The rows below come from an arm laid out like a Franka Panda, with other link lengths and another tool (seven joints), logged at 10 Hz.
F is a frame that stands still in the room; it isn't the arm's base.
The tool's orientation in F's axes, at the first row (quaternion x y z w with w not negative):
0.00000, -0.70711, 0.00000, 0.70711
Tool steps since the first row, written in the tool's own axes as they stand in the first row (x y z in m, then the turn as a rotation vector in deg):
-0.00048, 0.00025, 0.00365, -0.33, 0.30, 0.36
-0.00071, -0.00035, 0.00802, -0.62, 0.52, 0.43
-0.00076, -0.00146, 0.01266, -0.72, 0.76, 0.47
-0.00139, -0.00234, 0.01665, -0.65, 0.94, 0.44
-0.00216, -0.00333, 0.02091, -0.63, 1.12, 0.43
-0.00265, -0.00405, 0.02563, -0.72, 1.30, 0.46
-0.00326, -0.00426, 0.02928, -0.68, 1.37, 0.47
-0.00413, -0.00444, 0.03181, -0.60, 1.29, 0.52
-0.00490, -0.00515, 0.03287, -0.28, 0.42, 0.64
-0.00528, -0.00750, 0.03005, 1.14, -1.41, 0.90
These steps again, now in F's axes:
-0.00365, 0.00025, -0.00048, -0.36, 0.30, -0.33
-0.00802, -0.00035, -0.00071, -0.43, 0.52, -0.62
-0.01266, -0.00146, -0.00076, -0.47, 0.76, -0.72
-0.01665, -0.00234, -0.00139, -0.44, 0.94, -0.65
-0.02091, -0.00333, -0.00216, -0.43, 1.12, -0.63
-0.02563, -0.00405, -0.00265, -0.46, 1.30, -0.72
-0.02928, -0.00426, -0.00326, -0.47, 1.37, -0.68
-0.03181, -0.00444, -0.00413, -0.52, 1.29, -0.60
-0.03287, -0.00515, -0.00490, -0.64, 0.42, -0.28
-0.03005, -0.00750, -0.00528, -0.90, -1.41, 1.14

